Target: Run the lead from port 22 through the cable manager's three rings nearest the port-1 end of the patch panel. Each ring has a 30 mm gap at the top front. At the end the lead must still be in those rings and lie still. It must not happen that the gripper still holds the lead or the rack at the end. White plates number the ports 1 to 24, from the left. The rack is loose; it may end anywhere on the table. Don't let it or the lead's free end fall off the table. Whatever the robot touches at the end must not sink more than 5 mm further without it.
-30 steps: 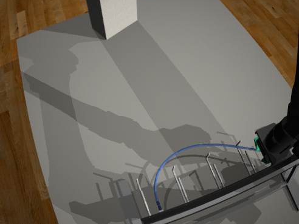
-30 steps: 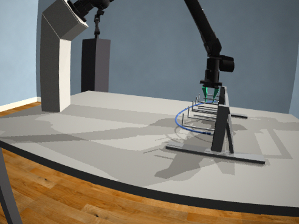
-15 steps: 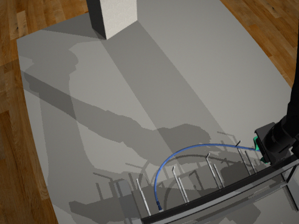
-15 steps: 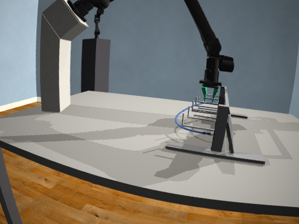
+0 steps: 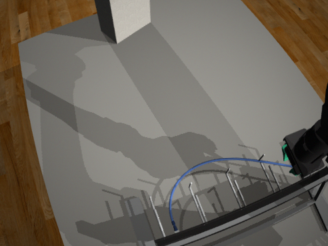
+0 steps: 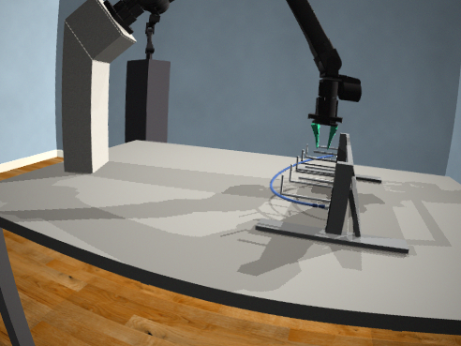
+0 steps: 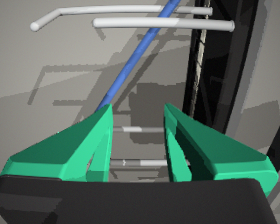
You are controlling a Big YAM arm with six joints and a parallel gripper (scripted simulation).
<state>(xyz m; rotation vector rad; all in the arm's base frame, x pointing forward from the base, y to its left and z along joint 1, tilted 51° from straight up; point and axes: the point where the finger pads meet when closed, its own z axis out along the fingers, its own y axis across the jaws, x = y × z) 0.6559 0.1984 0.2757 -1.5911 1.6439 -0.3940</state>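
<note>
My gripper is now 9 cm short of the patch panel rack, 14 cm to the left of it and 4 cm above it.
</note>
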